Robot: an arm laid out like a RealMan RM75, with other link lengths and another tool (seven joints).
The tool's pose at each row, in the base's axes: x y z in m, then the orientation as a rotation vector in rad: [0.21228, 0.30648, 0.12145, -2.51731, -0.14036, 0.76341]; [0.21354, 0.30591, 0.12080, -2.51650, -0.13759, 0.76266]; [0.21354, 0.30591, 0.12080, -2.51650, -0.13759, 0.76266]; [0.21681, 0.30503, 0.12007, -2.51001, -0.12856, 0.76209]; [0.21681, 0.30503, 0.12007, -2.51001, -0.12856, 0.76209]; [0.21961, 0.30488, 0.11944, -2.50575, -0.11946, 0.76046]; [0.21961, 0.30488, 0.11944, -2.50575, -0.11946, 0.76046]
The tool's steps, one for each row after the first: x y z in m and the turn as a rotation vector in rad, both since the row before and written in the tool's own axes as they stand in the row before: [0.00124, 0.00076, -0.00047, 0.00158, 0.00090, 0.00145]; [0.00000, 0.00000, 0.00000, 0.00000, 0.00000, 0.00000]; [0.00289, 0.00097, -0.00164, 0.00836, 0.00101, 0.00419]; [0.00000, 0.00000, 0.00000, 0.00000, 0.00000, 0.00000]; [0.00262, 0.00029, -0.00114, 0.00649, 0.00214, 0.00457]; [0.00000, 0.00000, 0.00000, 0.00000, 0.00000, 0.00000]
